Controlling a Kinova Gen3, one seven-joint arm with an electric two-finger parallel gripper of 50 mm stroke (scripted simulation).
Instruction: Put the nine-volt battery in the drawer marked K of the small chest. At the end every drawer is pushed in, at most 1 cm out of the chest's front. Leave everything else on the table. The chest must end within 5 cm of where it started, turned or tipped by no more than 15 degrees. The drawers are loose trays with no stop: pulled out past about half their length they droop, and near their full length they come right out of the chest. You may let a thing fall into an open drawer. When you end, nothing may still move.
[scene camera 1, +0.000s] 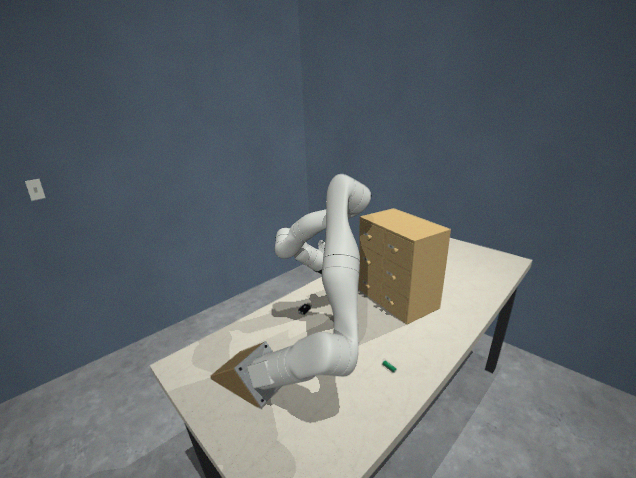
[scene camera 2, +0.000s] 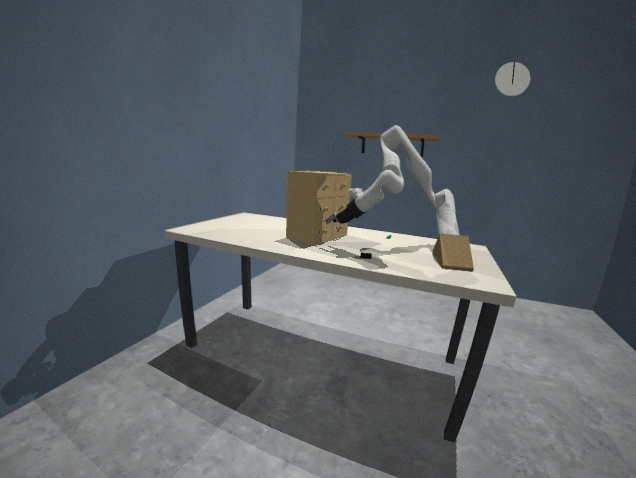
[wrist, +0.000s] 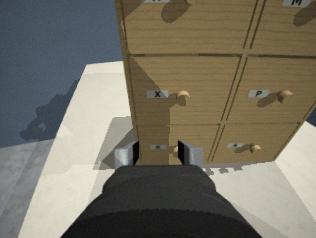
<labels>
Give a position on a wooden chest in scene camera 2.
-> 302, 185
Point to a drawer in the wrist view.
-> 159, 143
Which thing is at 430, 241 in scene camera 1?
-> A wooden chest.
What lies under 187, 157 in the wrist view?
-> My gripper.
</labels>
